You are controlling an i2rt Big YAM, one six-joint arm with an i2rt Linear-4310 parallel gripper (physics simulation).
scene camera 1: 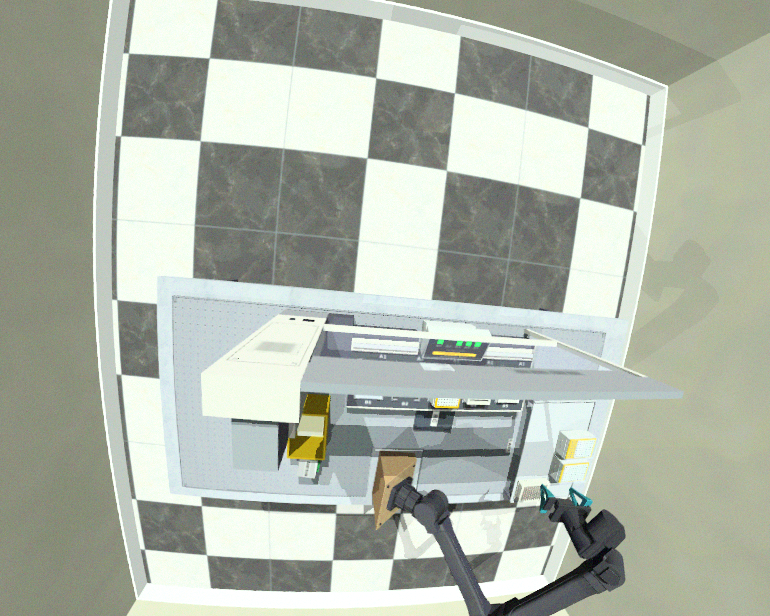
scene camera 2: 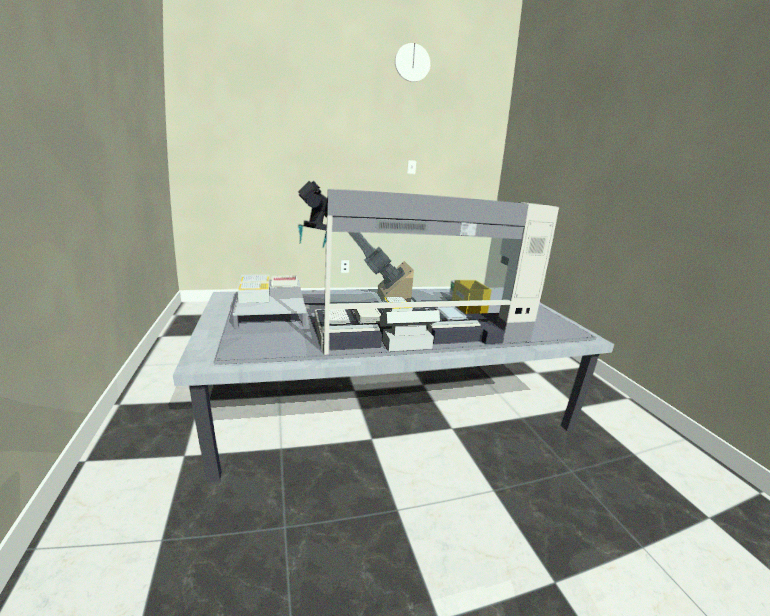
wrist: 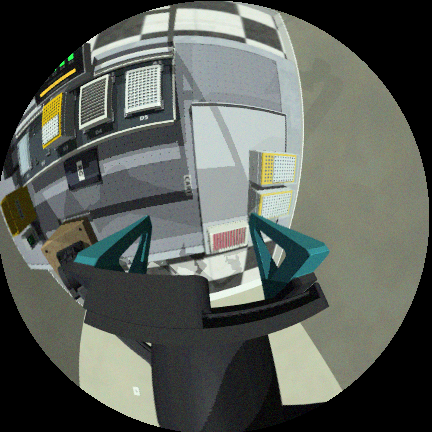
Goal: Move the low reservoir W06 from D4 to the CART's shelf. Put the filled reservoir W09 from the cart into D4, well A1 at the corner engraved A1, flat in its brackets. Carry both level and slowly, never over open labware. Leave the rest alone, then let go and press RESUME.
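Frame: origin at the arm's base, x right, y back, z down, level; metres.
Seen in the pictures: gripper, fingertip midpoint: [scene camera 1: 555, 486] [scene camera 2: 311, 245] [wrist: 199, 219]; arm's base at its link origin: [scene camera 1: 398, 492] [wrist: 72, 256].
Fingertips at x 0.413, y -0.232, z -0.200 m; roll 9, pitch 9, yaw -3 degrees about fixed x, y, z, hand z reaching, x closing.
Pixels of each thing's middle, then the offset from my fingertips to it. "spot": a spot on its surface instead.
- low reservoir W06 at the middle of its body: [wrist: 94, 101] [scene camera 2: 367, 313] dx -0.235, dy -0.206, dz +0.224 m
- filled reservoir W09 at the middle of its body: [wrist: 227, 236] [scene camera 1: 531, 490] [scene camera 2: 284, 281] dx +0.142, dy +0.193, dz +0.219 m
- cart shelf at a spot on its surface: [wrist: 215, 140] [scene camera 1: 540, 425] spot: dx +0.078, dy -0.086, dz +0.235 m
- white plate at the middle of its body: [wrist: 142, 87] [scene camera 2: 336, 316] dx -0.112, dy -0.223, dz +0.232 m
- yellow-and-white rack at the middle of its body: [scene camera 1: 446, 386] [wrist: 56, 120] [scene camera 2: 397, 308] dx -0.357, dy -0.189, dz +0.207 m
- hood at a spot on its surface: [scene camera 1: 488, 380] spot: dx -0.481, dy -0.368, dz -0.219 m
- yellow bin at the middle of its body: [scene camera 1: 309, 425] [scene camera 2: 470, 297] dx -0.763, dy +0.042, dz +0.228 m
The low reservoir W06 [wrist: 95, 102], white-rimmed with dark grooves, sits at D4 in the wrist view, between a tip rack and a white plate. The filled reservoir W09 [wrist: 229, 239] [scene camera 2: 284, 281] [scene camera 1: 531, 492], white with red channels, stands at the near edge of the cart shelf [wrist: 215, 140] [scene camera 1: 540, 420]. My gripper [wrist: 199, 219] [scene camera 1: 557, 488] [scene camera 2: 312, 244] is open and empty, high above the cart's near end, touching nothing. A panel [scene camera 1: 454, 346] [wrist: 65, 75] with green lights and an orange bar stands behind the deck; no RESUME lettering is readable.
Two yellow-and-white tip boxes [wrist: 278, 168] [wrist: 274, 204] stand on the cart's right side. A white plate [wrist: 143, 89] sits at D5, a yellow-and-white rack [wrist: 52, 121] left of D4. The hood [scene camera 1: 488, 380] [scene camera 2: 427, 208] overhangs the deck. A yellow bin [scene camera 1: 308, 447] [scene camera 2: 470, 296] stands beyond the arm's base.
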